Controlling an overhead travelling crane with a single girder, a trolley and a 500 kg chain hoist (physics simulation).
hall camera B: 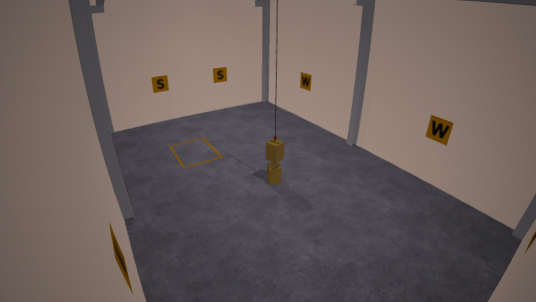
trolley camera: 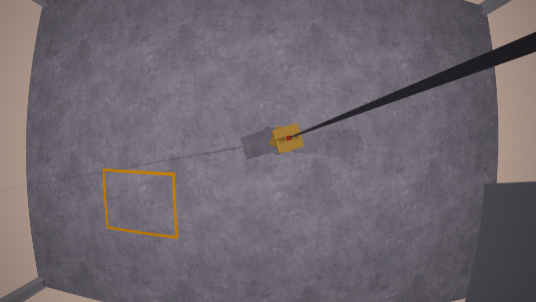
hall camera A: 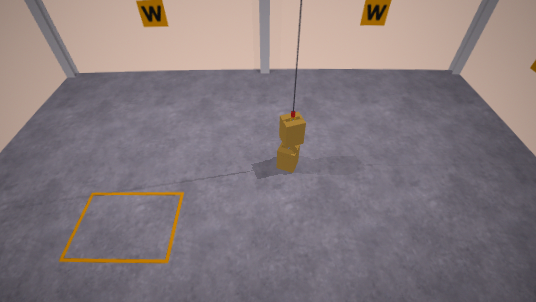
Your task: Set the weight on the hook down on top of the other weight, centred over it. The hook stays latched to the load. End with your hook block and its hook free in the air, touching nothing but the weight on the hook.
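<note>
My small red hook block (hall camera A: 293, 114) (hall camera B: 275, 138) (trolley camera: 289, 138) hangs on the chain at the top of a yellow box-shaped weight (hall camera A: 293, 132) (hall camera B: 274, 151) (trolley camera: 288, 145), which hangs upright from it. The hook itself is too small to make out. The other yellow weight (hall camera A: 287, 159) (hall camera B: 274, 175) (trolley camera: 273, 142) stands on the floor under the hanging one, turned differently. In the trolley camera its corner shows at the left of the hanging weight, which hides most of it. In hall camera A the upper weight sits slightly right of the lower one. Whether the two touch cannot be told.
An orange outlined square (hall camera A: 175, 227) (hall camera B: 177, 156) (trolley camera: 175, 205) is marked on the floor, well away from the weights. Shadows lie on both sides of the lower weight. Grey columns (hall camera A: 264, 37) (hall camera B: 361, 75) stand along the walls.
</note>
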